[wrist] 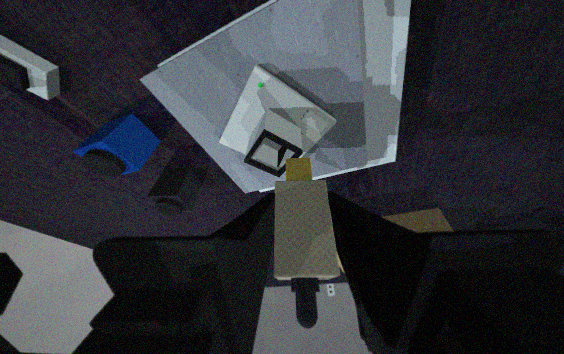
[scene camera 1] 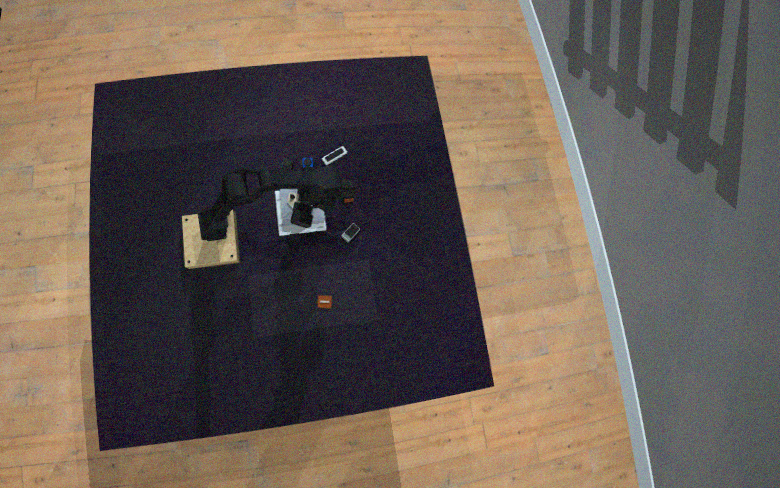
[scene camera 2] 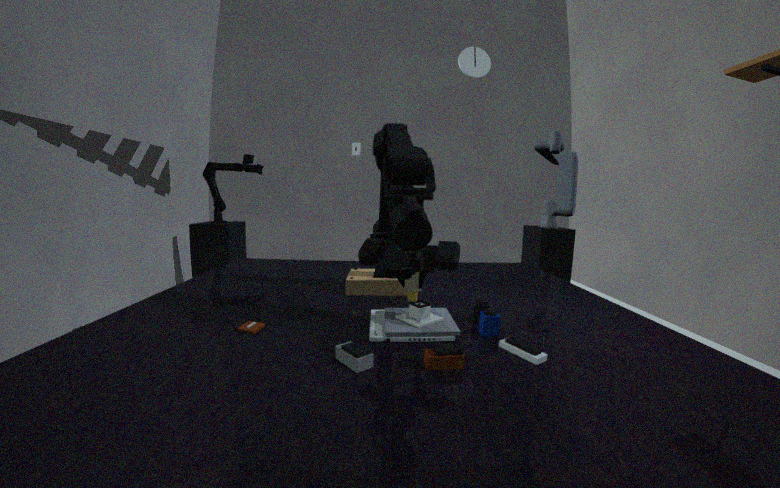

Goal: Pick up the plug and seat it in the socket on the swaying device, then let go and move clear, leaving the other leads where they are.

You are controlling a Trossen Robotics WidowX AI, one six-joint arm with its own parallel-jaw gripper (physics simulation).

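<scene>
The plug [scene camera 2: 411,283] [wrist: 305,230] has a beige body, a gold tip and a black cable stub. My gripper [scene camera 2: 413,277] [wrist: 300,198] is shut on its body and holds it tip down. The socket [scene camera 2: 419,311] [wrist: 273,152] is a light block with a black-rimmed square opening, on a tilted white plate [scene camera 2: 436,318] [wrist: 239,125] with a green dot. The plate is on the swaying device [scene camera 1: 284,228] [scene camera 2: 376,330] [wrist: 305,30], a grey-white slab. In the wrist view the gold tip overlaps the rim's right lower corner; in scene view 2 it shows slightly left of and above the socket. The exact gap is unclear.
Around the device stand a blue clip [scene camera 1: 307,162] [scene camera 2: 489,324] [wrist: 130,142], a black clip [wrist: 179,181], a white holder [scene camera 1: 334,155] [scene camera 2: 522,350] [wrist: 47,77], an orange holder [scene camera 1: 348,200] [scene camera 2: 443,360] and a grey holder [scene camera 1: 350,231] [scene camera 2: 353,356]. An orange tile [scene camera 1: 325,301] [scene camera 2: 251,326] lies apart.
</scene>
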